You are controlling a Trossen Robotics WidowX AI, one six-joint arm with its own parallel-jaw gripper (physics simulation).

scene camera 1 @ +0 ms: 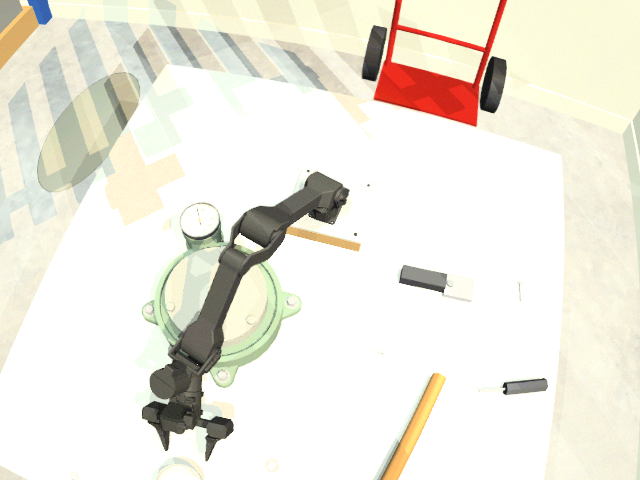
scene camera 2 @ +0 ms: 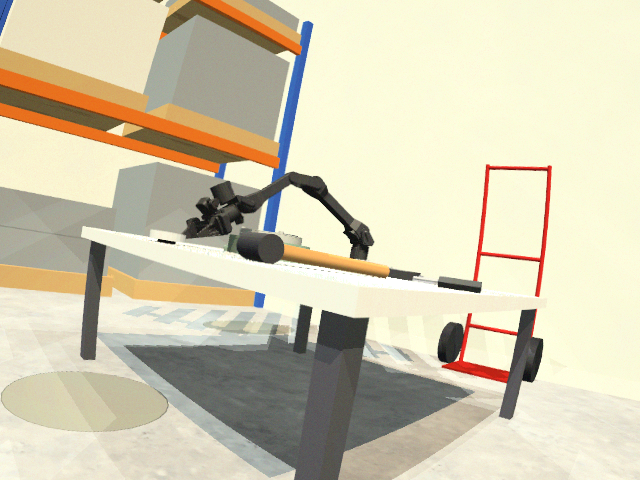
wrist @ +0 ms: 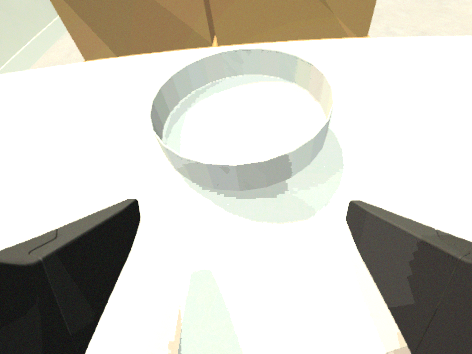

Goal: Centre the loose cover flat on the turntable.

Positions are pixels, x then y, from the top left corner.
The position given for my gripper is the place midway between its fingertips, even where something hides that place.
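Scene:
There's a hammer [scene camera 2: 267,248] resting on the table, and my gripper [scene camera 1: 186,456] is open and holding nothing.

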